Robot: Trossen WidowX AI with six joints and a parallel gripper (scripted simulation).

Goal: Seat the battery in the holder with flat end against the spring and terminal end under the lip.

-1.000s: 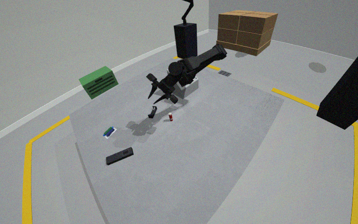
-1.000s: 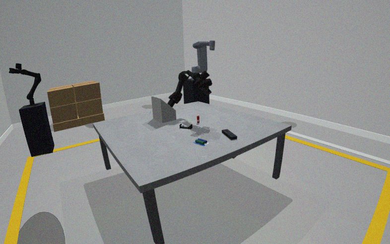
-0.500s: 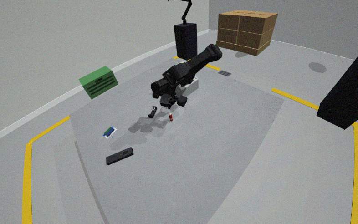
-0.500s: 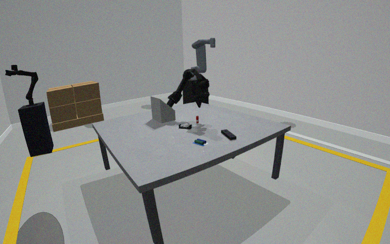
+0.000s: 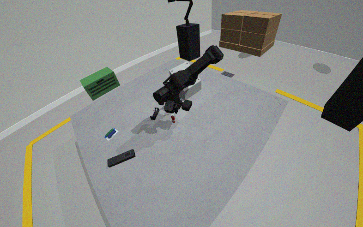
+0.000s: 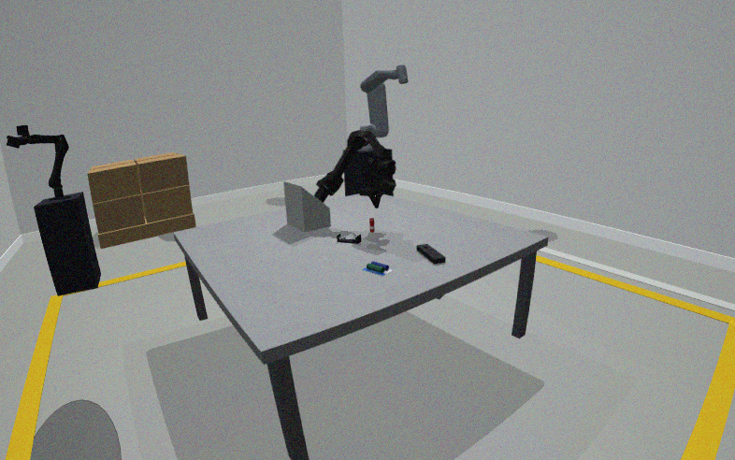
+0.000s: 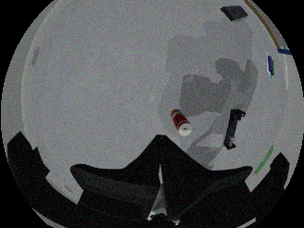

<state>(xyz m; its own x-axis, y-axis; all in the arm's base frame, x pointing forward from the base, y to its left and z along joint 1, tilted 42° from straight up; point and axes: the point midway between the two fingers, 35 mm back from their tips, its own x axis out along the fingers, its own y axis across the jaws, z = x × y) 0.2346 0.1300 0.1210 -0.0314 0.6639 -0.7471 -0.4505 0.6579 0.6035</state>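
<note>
The battery lies 10 mm ahead of my gripper tip, 40 mm to the right of it and 70 mm below it. Round my gripper tip: flat black bar (400 mm ahead, 30 mm to the right, 80 mm below); white card (390 mm ahead, 260 mm to the right, 90 mm below).
</note>
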